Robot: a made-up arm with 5 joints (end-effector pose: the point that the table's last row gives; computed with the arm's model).
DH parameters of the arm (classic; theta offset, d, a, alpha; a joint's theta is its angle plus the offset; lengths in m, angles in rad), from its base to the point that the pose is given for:
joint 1: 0 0.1 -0.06 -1.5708
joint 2: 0 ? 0.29 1.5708
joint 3: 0 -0.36 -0.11 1.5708
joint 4: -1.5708 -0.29 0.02 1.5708
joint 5: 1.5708 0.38 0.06 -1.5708
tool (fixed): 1.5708 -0.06 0 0
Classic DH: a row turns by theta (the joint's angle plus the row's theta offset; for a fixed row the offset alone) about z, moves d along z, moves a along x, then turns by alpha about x.
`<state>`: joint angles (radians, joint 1 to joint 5).
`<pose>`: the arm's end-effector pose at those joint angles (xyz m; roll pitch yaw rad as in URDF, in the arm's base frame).
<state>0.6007 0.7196 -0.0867 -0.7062 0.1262</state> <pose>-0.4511 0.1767 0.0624 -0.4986 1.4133 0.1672</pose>
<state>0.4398 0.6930 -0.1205 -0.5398 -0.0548</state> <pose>-0.4829 0.2471 0.0188 -0.1712 1.2210 0.1342</pose>
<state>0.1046 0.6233 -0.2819 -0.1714 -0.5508</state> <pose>-0.4404 0.4960 -0.1535 0.3242 0.7628 -0.2843</pose>
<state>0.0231 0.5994 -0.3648 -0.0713 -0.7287</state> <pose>-0.3796 0.5749 -0.2205 0.4780 0.6243 -0.4309</pose>
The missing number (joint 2, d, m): 0.14
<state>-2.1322 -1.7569 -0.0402 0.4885 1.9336</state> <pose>0.1103 -0.6022 0.0213 1.1448 -0.8951 1.0662</pose>
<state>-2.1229 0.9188 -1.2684 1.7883 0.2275</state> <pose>0.3142 0.1838 -0.7394 -1.6670 -0.6991 -1.8504</pose>
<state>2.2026 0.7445 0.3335 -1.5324 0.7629</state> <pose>-0.2395 -0.1568 0.0567 2.0308 0.8625 -0.9583</pose>
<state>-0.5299 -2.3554 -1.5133 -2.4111 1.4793</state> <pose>-0.3132 0.1340 0.5652 -0.5730 -0.4569 0.4467</pose>
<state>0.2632 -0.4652 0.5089 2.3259 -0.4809</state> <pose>0.3708 0.5972 -0.2472 -2.4219 -0.3923 -2.5086</pose>
